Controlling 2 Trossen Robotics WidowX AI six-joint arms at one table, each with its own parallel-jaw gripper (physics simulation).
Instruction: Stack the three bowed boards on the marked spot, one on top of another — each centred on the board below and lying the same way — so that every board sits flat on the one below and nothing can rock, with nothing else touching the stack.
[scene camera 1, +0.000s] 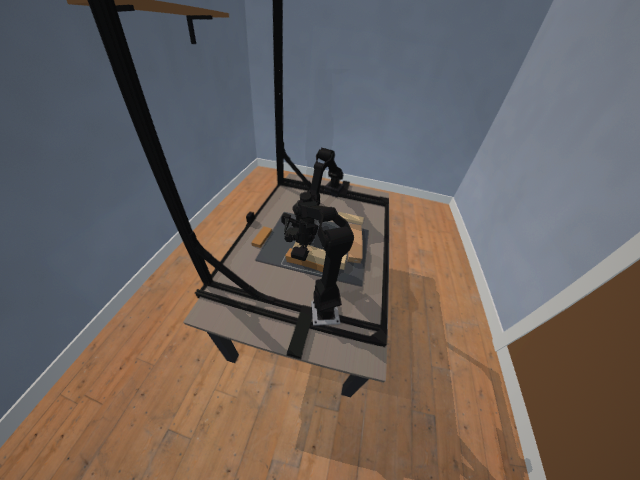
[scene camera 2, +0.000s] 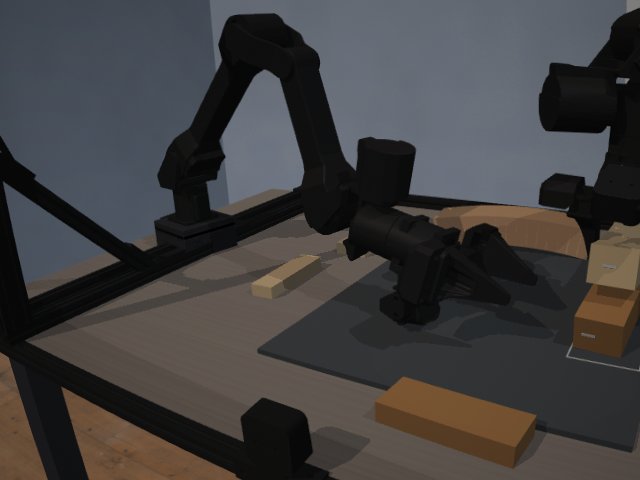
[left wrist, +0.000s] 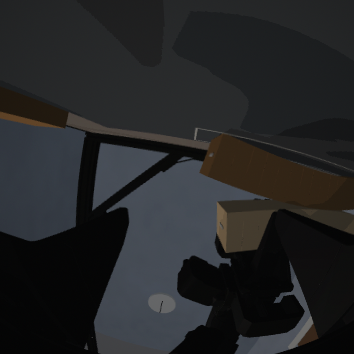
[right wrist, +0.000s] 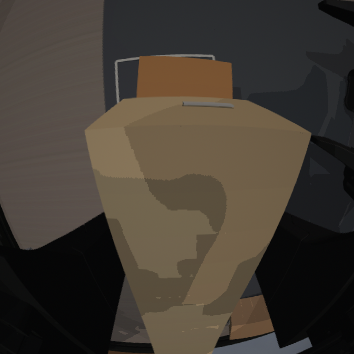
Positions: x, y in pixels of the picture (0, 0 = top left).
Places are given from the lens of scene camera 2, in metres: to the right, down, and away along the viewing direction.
my left gripper (scene camera 2: 523, 290): 0.21, 0.05, 0.60
pale bowed board (scene camera 2: 606, 266): 0.29, 0.03, 0.57
brown bowed board (scene camera 2: 599, 324): 0.28, 0.09, 0.56
tan bowed board (scene camera 2: 542, 229): 0.32, -0.01, 0.84
flat brown block (scene camera 2: 493, 432): 0.14, 0.15, 0.45
The marked spots on the pale bowed board and the tan bowed board are 0.27 m apart.
